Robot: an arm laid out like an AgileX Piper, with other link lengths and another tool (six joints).
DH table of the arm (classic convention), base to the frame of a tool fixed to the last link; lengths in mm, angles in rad. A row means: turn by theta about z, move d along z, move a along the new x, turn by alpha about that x. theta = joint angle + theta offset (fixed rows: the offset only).
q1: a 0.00  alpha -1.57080  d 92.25  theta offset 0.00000
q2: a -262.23  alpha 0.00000  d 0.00  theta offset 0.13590
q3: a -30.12  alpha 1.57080  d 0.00  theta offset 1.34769
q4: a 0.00  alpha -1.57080  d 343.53  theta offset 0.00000
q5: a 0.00  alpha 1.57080  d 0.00  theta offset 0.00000
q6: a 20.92  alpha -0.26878  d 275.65  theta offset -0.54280
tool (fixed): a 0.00  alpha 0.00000  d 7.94  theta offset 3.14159
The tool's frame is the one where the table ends.
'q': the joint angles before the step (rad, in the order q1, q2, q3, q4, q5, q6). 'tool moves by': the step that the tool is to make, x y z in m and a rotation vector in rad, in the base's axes. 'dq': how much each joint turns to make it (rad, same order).
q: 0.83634, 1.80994, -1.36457, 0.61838, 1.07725, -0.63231
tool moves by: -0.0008, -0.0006, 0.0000, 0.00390, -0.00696, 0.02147
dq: -0.00011, -0.00008, 0.00001, 0.00078, 0.00510, -0.02277
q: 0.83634, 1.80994, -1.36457, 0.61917, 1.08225, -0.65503
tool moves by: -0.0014, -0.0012, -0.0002, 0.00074, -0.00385, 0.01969
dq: 0.00012, 0.00003, -0.00001, -0.00060, 0.00759, -0.01818
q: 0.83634, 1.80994, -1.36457, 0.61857, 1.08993, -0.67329
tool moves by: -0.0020, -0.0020, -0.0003, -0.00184, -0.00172, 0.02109
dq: -0.00002, 0.00007, -0.00021, -0.00193, 0.01123, -0.01709
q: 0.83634, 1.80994, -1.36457, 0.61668, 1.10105, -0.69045
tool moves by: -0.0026, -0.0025, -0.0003, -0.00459, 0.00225, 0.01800
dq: 0.00000, 0.00002, -0.00018, -0.00242, 0.01359, -0.01166
